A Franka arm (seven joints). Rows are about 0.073 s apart.
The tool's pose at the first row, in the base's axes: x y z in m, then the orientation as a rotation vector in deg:
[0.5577 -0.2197 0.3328 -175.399 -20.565 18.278]
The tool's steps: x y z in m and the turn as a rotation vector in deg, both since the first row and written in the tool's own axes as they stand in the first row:
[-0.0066 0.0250 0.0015 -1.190 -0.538 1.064]
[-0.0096 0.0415 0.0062 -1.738 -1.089 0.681]
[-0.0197 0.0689 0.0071 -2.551 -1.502 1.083]
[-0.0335 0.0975 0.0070 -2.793 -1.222 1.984]
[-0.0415 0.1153 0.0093 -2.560 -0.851 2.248]
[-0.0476 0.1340 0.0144 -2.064 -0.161 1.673]
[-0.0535 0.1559 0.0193 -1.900 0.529 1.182]
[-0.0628 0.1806 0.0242 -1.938 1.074 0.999]
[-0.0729 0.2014 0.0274 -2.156 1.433 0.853]
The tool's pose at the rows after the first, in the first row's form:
[0.5567 -0.2455 0.3310 -176.825 -19.284 19.061]
[0.5566 -0.2622 0.3259 -177.225 -20.042 19.860]
[0.5529 -0.2912 0.3252 177.413 19.582 -20.383]
[0.5462 -0.3222 0.3261 177.314 18.184 -19.900]
[0.5421 -0.3413 0.3243 177.661 17.751 -19.405]
[0.5394 -0.3608 0.3193 -177.861 -18.560 18.429]
[0.5377 -0.3834 0.3142 -177.602 -19.241 17.346]
[0.5334 -0.4095 0.3096 -177.610 -19.506 16.486]
[0.5278 -0.4320 0.3071 -177.795 -19.771 15.899]

